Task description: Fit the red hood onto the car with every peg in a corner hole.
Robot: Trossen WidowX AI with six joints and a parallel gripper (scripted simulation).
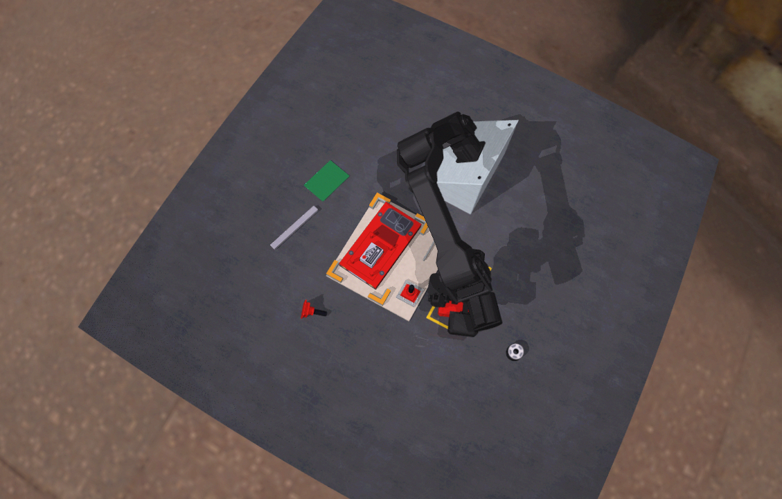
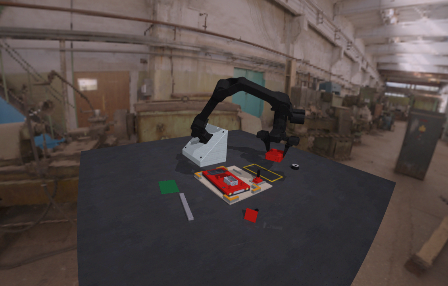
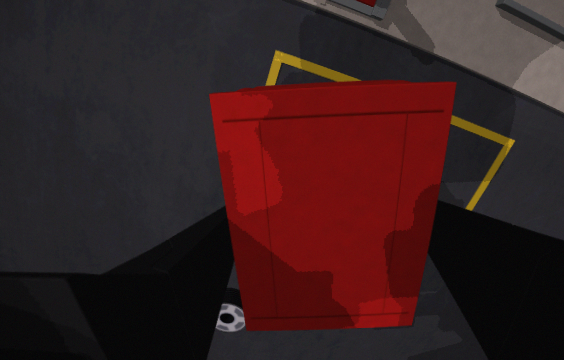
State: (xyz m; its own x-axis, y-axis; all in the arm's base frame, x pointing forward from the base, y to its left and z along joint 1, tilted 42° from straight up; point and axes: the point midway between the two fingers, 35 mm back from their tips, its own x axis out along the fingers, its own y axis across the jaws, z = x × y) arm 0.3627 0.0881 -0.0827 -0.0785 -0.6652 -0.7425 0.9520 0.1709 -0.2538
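Right now my gripper tip is 40 mm past the grey engine block, 230 mm to the left of it and 80 mm above it. From my gripper tip the other things lie so: wheel (30 mm ahead, 170 mm to the left, 90 mm below); red hood (10 mm above); beige jig plate (60 mm behind, 210 mm to the right, 90 mm below).
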